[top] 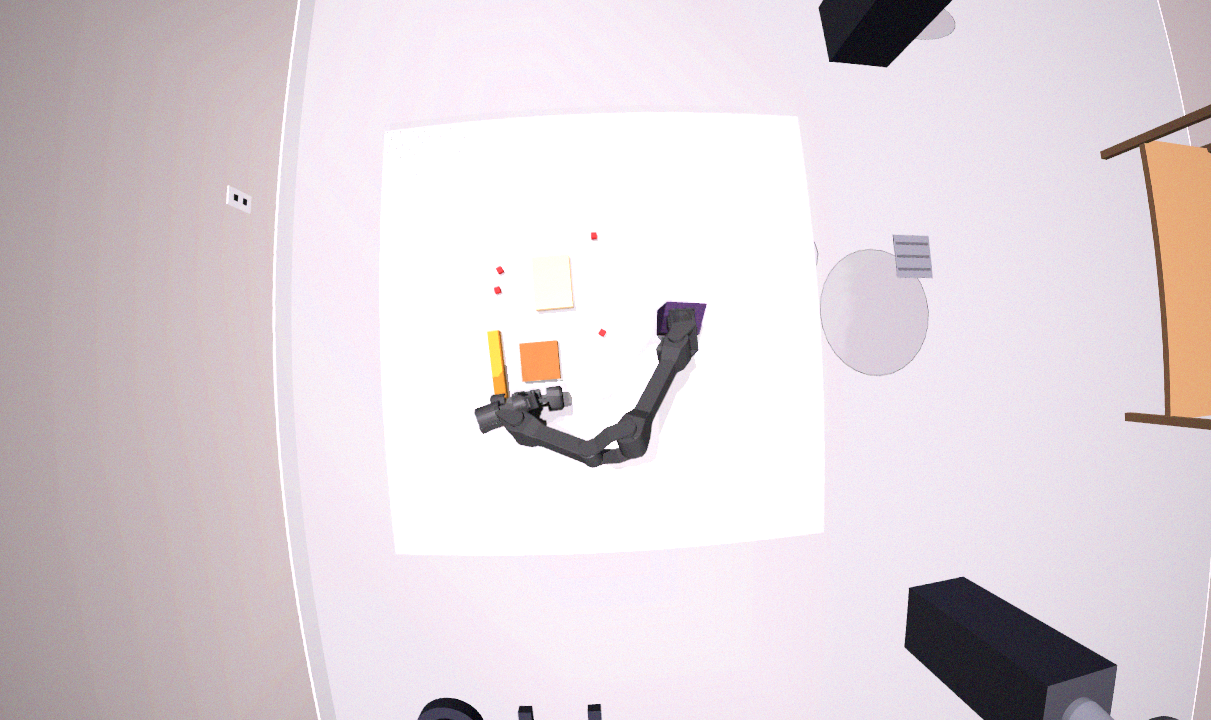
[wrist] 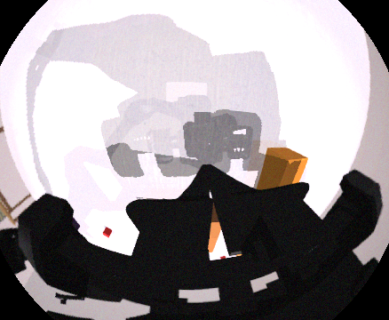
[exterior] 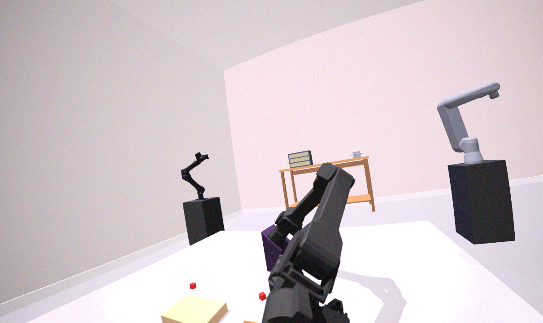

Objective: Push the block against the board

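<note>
My gripper tip is now 9 cm short of the long orange band, 8 cm to the left of it and 1 cm below it. From my gripper tip the other things lie so: pale yellow flat rectangle: 32 cm to the right, 7 cm behind, 1 cm above; orange square block: 11 cm to the right, 3 cm behind, 1 cm above.
</note>
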